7 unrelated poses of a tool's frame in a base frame.
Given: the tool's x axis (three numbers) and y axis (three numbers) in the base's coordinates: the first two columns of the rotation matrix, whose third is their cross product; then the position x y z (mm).
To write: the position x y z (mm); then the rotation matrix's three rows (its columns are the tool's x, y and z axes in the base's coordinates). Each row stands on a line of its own. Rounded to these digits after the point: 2 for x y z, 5 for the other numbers.
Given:
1: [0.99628, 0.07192, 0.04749, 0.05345, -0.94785, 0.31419, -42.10, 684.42, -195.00]
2: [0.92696, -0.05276, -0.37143, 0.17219, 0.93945, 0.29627, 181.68, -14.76, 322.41]
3: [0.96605, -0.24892, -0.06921, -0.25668, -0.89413, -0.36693, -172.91, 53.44, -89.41]
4: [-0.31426, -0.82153, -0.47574, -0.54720, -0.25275, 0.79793, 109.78, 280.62, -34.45]
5: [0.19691, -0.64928, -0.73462, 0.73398, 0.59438, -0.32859, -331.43, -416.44, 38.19]
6: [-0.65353, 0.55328, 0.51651, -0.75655, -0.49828, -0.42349, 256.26, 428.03, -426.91]
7: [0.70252, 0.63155, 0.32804, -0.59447, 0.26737, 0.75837, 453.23, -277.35, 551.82]
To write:
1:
-42.10, 684.42, -195.00
0.99628, 0.05345, 0.06761
0.07192, -0.94785, -0.31048
0.04749, 0.31419, -0.94817

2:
181.68, -14.76, 322.41
0.92696, 0.17219, 0.33331
-0.05276, 0.93945, -0.33859
-0.37143, 0.29627, 0.87992

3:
-172.91, 53.44, -89.41
0.96605, -0.25668, 0.02945
-0.24892, -0.89413, 0.37224
-0.06921, -0.36693, -0.92767

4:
109.78, 280.62, -34.45
-0.31426, -0.54720, -0.77577
-0.82153, -0.25275, 0.51108
-0.47574, 0.79793, -0.37011

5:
-331.43, -416.44, 38.19
0.19691, 0.73398, 0.64999
-0.64928, 0.59438, -0.47449
-0.73462, -0.32859, 0.59360

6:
256.26, 428.03, -426.91
-0.65353, -0.75655, 0.02306
0.55328, -0.49828, -0.66753
0.51651, -0.42349, 0.74422

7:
453.23, -277.35, 551.82
0.70252, -0.59447, 0.39124
0.63155, 0.26737, -0.72778
0.32804, 0.75837, 0.56327

